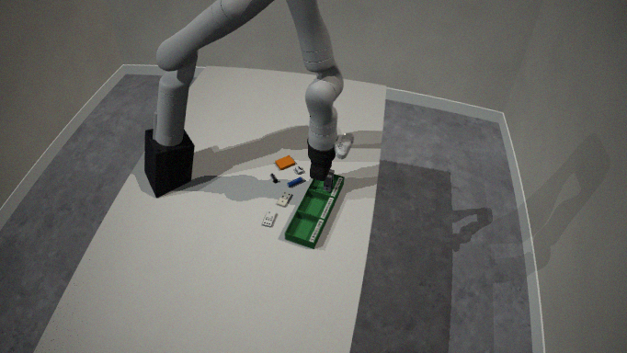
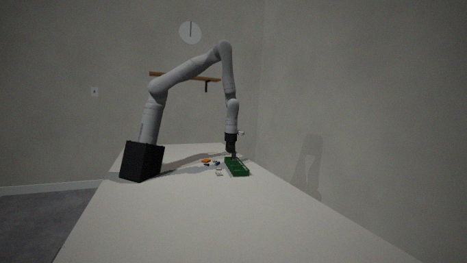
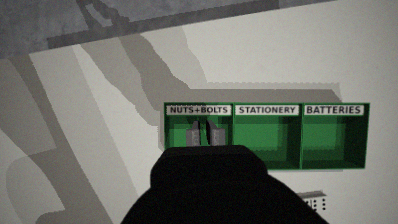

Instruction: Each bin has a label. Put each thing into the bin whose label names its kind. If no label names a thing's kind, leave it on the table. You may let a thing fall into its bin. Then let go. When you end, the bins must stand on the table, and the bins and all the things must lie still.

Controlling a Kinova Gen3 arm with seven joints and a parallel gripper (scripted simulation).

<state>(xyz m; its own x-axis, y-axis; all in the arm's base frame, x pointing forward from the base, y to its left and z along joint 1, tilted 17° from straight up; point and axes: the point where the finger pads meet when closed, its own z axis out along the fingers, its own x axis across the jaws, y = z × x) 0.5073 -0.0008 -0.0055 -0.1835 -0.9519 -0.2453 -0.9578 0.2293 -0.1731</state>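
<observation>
Now: the blue battery 100 mm behind my hand, 30 mm below it and 20 mm to the left of it. Round my hand: black bolt: 170 mm behind, 30 mm below, 20 mm to the left; then green three-part bin: 80 mm to the right, 20 mm below, 20 mm behind; then grey piece: 100 mm behind, 70 mm to the left, 30 mm below.
</observation>
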